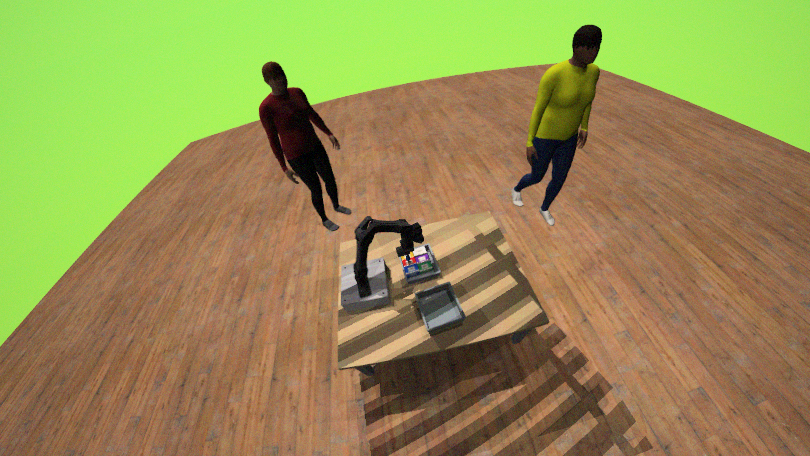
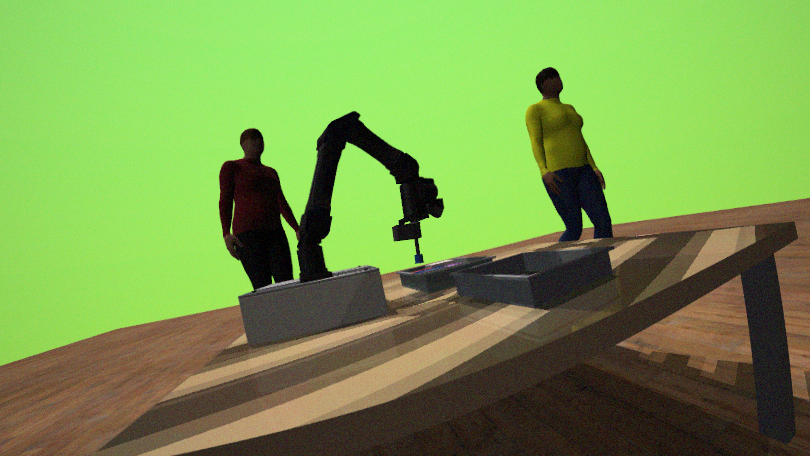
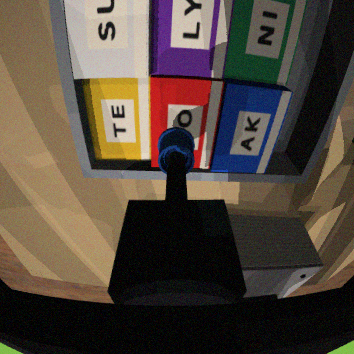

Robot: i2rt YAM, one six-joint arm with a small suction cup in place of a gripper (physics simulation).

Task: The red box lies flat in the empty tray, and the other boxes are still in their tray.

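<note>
The red box, labelled RO, lies in the front row of the full grey tray, between a yellow box and a blue box. White, purple and green boxes fill the back row. My suction cup hangs straight down close over the near end of the red box and holds nothing. I cannot tell whether it touches the box. The empty grey tray stands beside the full one.
The arm's grey base block stands on the striped wooden table left of the trays. A person in red and a person in yellow stand on the floor behind the table.
</note>
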